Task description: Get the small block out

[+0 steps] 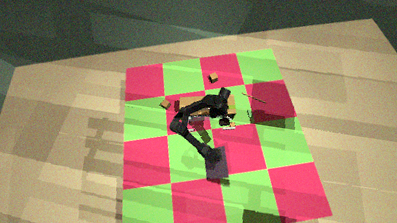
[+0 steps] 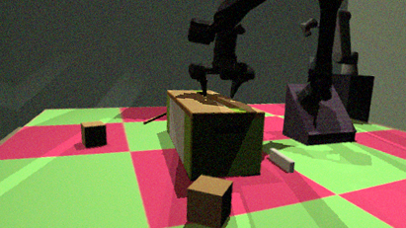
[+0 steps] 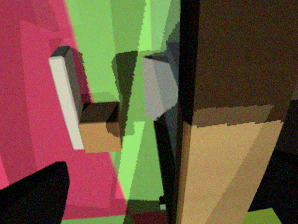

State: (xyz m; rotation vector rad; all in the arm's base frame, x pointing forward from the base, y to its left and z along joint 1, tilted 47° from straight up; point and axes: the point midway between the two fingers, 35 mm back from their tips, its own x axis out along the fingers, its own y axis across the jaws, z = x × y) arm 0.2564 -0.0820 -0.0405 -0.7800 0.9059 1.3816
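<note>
My gripper tip is 5 cm past the small brown block, 5 cm to the left of it and 10 cm above it. Round my gripper tip: thin stick 15 cm ahead, 26 cm to the right, 11 cm below; box 5 cm ahead, 12 cm to the left, 5 cm below.
</note>
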